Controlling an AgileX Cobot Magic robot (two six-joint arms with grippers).
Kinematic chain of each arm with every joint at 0, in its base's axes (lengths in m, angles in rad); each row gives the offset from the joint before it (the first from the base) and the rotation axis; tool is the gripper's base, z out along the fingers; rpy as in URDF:
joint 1: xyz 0 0 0.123 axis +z
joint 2: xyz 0 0 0 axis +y
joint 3: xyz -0.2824 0 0.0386 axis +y
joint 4: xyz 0.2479 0 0.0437 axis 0.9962 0 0.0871
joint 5: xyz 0 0 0 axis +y
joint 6: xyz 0.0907 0 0.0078 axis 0.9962 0 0.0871
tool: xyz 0 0 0 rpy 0 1.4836 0
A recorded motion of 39 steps. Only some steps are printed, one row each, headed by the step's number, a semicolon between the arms.
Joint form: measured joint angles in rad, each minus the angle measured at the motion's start. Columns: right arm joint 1, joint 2, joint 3, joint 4, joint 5, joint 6; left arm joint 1, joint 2, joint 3, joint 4, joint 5, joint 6.
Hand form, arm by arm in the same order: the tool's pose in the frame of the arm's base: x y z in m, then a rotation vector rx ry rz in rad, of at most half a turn. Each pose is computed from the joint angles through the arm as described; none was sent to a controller.
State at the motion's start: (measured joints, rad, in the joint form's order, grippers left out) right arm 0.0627 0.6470 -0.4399 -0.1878 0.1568 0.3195; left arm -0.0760 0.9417 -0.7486 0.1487 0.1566 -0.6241
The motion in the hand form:
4: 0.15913 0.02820 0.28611 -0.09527 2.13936 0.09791; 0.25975 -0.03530 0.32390 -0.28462 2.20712 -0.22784
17: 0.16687 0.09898 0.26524 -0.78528 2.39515 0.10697; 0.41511 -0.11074 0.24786 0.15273 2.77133 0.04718
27: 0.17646 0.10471 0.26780 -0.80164 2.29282 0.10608; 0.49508 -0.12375 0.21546 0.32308 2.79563 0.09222
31: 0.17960 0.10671 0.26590 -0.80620 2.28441 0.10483; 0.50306 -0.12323 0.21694 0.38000 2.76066 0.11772
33: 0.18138 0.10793 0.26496 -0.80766 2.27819 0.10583; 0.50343 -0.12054 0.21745 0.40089 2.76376 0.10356
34: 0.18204 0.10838 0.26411 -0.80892 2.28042 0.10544; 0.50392 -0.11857 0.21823 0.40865 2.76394 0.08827
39: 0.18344 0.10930 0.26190 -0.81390 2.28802 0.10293; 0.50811 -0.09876 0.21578 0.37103 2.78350 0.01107
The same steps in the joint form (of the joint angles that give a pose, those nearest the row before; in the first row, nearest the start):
4: 0.1556 0.1671 -0.1219 -0.0025 0.2557 -0.0571; -0.0809 0.2773 -0.2058 -0.0106 0.3163 0.1189
17: 0.5054 0.4075 -0.2464 0.0757 0.5150 -0.3195; -0.2088 1.0436 -0.9305 -0.0140 0.8493 0.3972
27: 0.5066 0.4288 -0.2483 0.0453 0.4060 -0.3304; -0.1887 1.4378 -1.5021 -0.0304 1.0610 0.5660
31: 0.5066 0.4443 -0.2483 0.0400 0.3844 -0.3304; -0.1861 1.4740 -1.5742 -0.0164 1.0702 0.6122
33: 0.5066 0.4527 -0.2483 0.0380 0.3705 -0.3304; -0.1782 1.4740 -1.5772 -0.0331 1.0754 0.6381
34: 0.5066 0.4574 -0.2483 0.0380 0.3684 -0.3304; -0.1718 1.4740 -1.5806 -0.0477 1.0773 0.6527
39: 0.5065 0.4683 -0.2483 0.0380 0.3664 -0.3316; -0.1210 1.4762 -1.5774 -0.1182 1.0773 0.6868

